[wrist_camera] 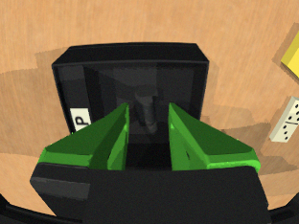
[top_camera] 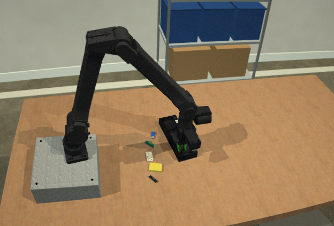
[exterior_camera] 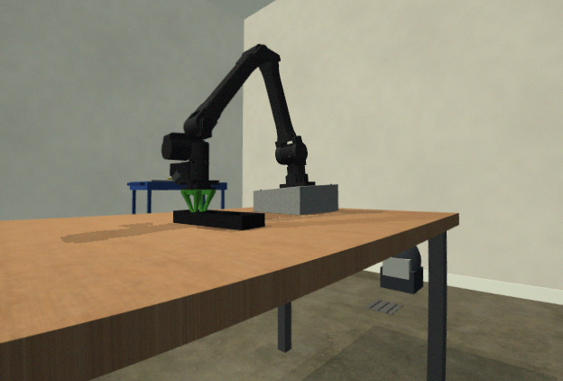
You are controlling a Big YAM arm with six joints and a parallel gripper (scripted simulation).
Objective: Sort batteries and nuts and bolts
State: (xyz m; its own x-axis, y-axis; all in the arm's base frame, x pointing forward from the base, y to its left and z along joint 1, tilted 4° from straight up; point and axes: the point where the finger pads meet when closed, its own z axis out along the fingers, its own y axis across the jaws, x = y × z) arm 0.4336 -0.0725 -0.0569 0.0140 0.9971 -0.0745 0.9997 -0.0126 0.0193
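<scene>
Now: the dark bolt 10 mm below my hand. Round my hand: yellow block (140 mm behind, 40 mm to the right, 20 mm below); black tray (10 mm ahead, 80 mm to the left, 10 mm below); white domino (140 mm behind, 20 mm to the left, 20 mm below).
</scene>
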